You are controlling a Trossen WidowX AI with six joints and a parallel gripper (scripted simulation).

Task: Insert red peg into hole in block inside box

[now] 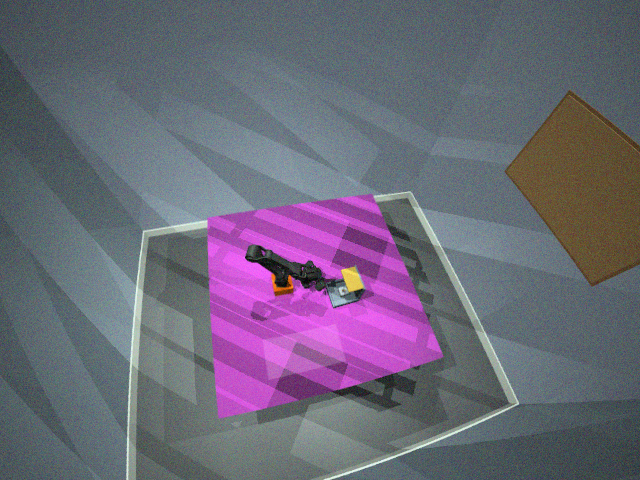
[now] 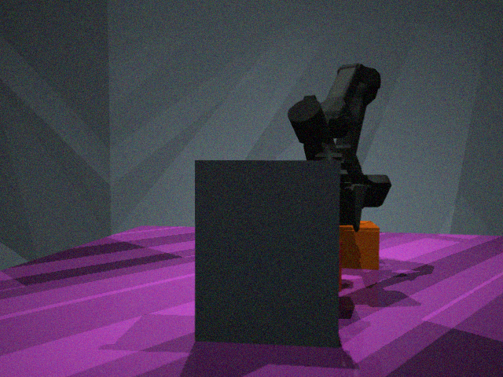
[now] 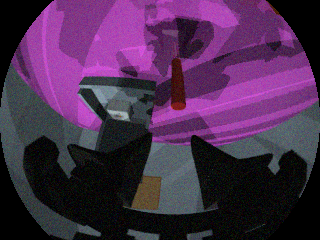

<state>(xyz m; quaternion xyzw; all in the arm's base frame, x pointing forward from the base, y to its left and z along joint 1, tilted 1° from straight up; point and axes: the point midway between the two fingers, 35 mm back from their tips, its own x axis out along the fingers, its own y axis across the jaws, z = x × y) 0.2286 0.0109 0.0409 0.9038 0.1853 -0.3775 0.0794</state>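
Right now my gripper tip is 30 mm past the red peg, 10 mm to the left of it and 60 mm above it. Round my gripper tip: dark back wall 200 mm ahead, 70 mm to the right; then yellow roof 150 mm ahead, 80 mm to the right, 100 mm above.
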